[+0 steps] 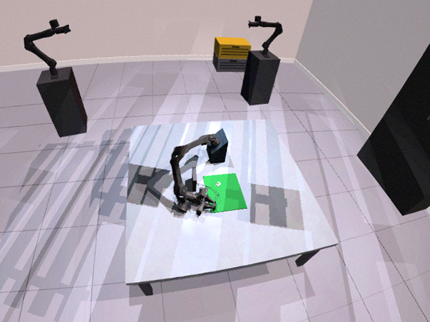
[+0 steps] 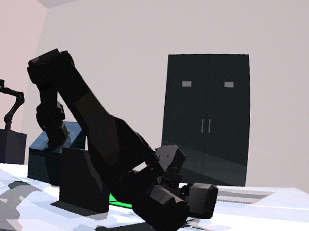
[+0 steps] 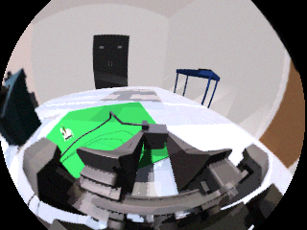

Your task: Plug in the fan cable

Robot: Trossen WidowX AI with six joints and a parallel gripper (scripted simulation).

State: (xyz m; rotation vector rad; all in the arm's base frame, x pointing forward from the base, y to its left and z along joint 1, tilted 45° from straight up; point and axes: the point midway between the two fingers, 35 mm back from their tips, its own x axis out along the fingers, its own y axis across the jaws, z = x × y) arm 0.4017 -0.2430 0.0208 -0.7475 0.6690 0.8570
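Right now the black plug is 1 cm below my gripper tip. The rest, counted from my gripper tip: black fan block 22 cm behind, 6 cm to the right, 3 cm above; then green board 10 cm behind, 11 cm to the left, 5 cm below.
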